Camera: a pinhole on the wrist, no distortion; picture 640 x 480 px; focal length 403.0 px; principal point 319.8 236.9 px. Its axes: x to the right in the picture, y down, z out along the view. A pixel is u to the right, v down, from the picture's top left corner.
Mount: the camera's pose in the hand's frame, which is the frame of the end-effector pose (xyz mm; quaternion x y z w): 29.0 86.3 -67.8 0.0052 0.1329 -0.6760 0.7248
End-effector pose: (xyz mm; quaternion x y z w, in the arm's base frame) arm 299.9 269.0 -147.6 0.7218 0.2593 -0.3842 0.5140
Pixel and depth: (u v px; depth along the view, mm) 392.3 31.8 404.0
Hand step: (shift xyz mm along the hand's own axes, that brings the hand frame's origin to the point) -94.1 -78.1 342.8
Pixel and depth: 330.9 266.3 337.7
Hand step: 116.3 16.1 251.9
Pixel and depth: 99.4 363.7 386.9
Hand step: 209.5 231.4 326.7
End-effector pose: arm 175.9 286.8 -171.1 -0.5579 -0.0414 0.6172 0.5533
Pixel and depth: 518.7 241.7 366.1
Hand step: 110.4 -158.7 248.5
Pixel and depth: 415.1 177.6 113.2
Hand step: 35.0 37.5 38.9
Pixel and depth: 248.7 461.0 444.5
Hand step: 350.1 101.1 334.1
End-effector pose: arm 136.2 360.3 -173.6 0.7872 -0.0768 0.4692 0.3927
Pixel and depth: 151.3 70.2 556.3
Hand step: -105.3 190.0 554.9
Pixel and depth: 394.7 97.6 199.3
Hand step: 0.3 6.8 128.9
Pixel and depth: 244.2 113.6 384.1
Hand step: -18.7 74.8 337.3
